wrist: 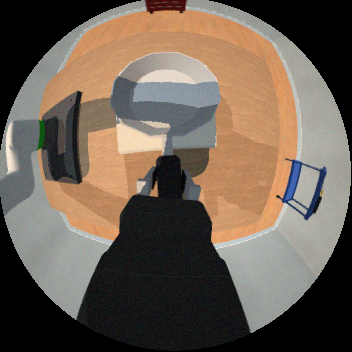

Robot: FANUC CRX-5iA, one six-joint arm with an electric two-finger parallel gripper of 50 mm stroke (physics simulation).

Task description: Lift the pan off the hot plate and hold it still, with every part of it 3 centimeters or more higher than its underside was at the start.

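Note:
The grey pan (167,93) shows in the upper middle of the wrist view, its bowl opening visible and its handle pointing towards my gripper. My gripper (168,174) is shut on the black grip of the handle, with one grey finger on each side. The pale hot plate (138,141) lies below the pan, its front part showing and its back part hidden by the bowl. The pan appears raised above the hot plate, but the gap under it is hidden and its height cannot be measured from here.
A wooden table (250,100) lies beneath. At the left is a dark plate (62,145) joined to a grey robot link (22,150) with a green ring. A blue frame (294,181) stands beyond the right edge, and a red object (166,5) beyond the far edge.

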